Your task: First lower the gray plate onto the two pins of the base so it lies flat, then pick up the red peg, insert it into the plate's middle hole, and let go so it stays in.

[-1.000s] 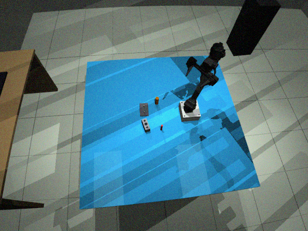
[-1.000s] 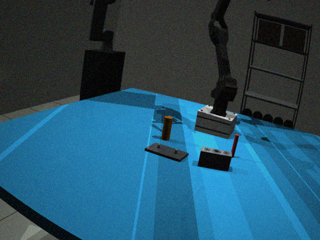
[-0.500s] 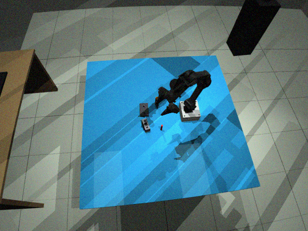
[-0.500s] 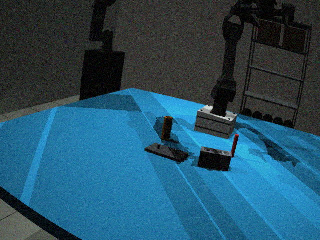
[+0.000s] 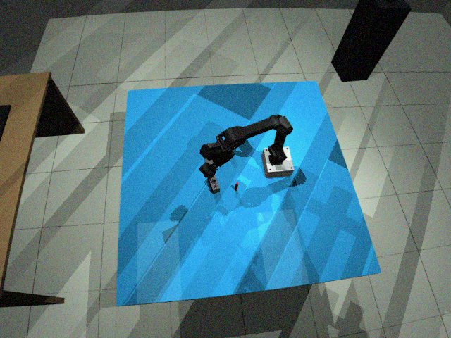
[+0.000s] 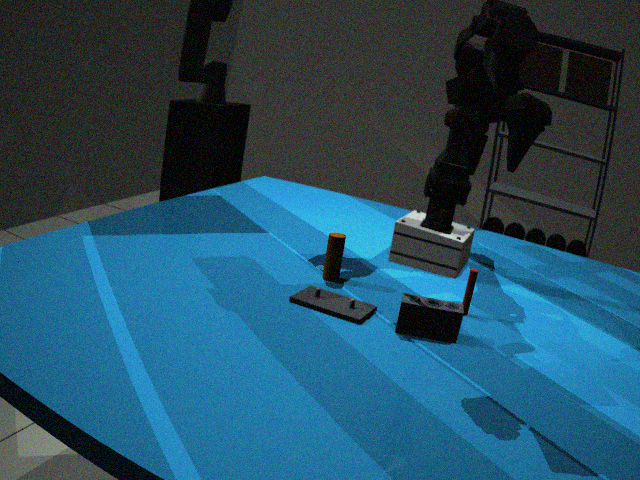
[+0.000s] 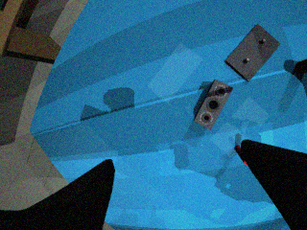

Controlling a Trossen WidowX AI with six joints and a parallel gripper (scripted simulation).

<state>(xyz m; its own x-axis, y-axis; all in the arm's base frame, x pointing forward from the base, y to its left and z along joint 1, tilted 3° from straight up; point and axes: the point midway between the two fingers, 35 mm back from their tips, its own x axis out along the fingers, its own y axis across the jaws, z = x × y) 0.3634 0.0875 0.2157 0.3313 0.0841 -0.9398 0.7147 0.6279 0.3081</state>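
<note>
Now: the gray plate 22 cm below my gripper tip, 4 cm to the right of it and 2 cm behind it. From my gripper tip the other things lie so: red peg (22 cm below, 14 cm behind); orange cylinder (24 cm to the right, 22 cm below, 15 cm behind); dark base (25 cm below, 20 cm to the right, 3 cm behind).
</note>
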